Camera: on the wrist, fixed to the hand. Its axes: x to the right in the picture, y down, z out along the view.
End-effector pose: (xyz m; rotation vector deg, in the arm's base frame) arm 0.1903 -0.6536 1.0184 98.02 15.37 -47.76
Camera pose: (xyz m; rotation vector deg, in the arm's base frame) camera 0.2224 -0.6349 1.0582 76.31 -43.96 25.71
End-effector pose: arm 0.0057 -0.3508 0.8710 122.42 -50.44 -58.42
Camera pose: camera 0.0166 -0.3628 0.9229 49.67 -99.75 -3.70
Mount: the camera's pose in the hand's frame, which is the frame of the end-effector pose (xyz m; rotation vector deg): -0.0072 0.0425 -0.0332 -8.45 10.42 86.26
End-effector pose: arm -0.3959 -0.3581 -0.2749 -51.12 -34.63 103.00
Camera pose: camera -0.3915 -0.3807 -0.3242 87.57 -10.25 -136.85
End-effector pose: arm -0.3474 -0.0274 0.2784 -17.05 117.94 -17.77
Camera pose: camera -0.3765 0.0180 0.2856 68.87 110.07 43.04
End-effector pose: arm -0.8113 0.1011 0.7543 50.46 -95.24 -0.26
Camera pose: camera -0.8060 0.1501 0.7775 -34.80 -100.06 52.93
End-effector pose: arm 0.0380 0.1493 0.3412 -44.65 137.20 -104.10
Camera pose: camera 0.0181 0.1899 0.3110 58.58 115.23 -56.90
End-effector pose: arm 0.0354 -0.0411 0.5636 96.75 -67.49 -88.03
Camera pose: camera 0.0582 -0.0590 0.6097 23.81 -88.54 -25.78
